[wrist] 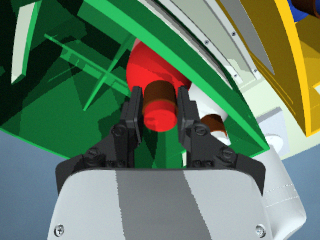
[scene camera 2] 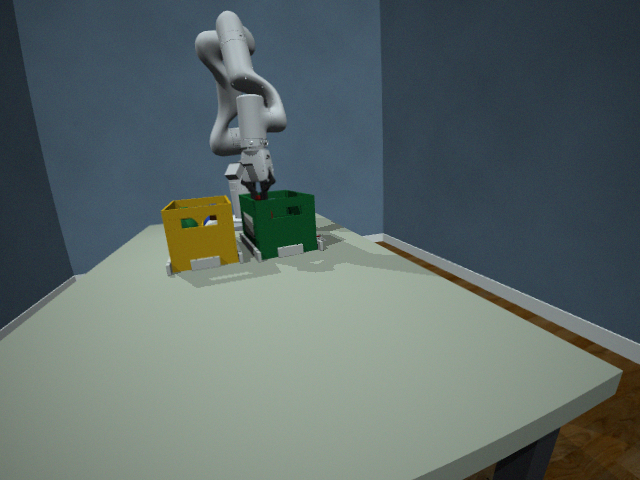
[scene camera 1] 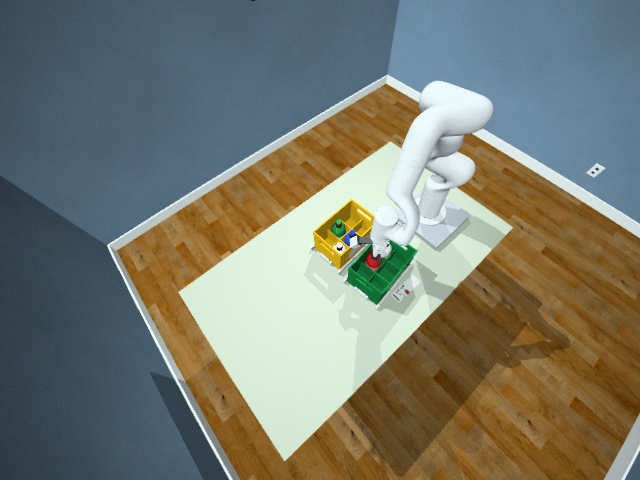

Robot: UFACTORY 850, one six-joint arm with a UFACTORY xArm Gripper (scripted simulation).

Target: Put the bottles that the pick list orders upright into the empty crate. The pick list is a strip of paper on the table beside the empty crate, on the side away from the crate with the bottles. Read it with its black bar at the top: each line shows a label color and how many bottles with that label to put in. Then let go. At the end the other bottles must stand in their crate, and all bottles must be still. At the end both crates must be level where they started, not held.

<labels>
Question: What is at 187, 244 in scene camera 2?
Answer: A yellow crate.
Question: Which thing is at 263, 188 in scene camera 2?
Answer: The gripper.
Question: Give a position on a red bottle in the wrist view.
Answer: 159, 80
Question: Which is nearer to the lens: the white bottle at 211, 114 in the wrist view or the green crate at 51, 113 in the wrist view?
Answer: The white bottle.
</labels>
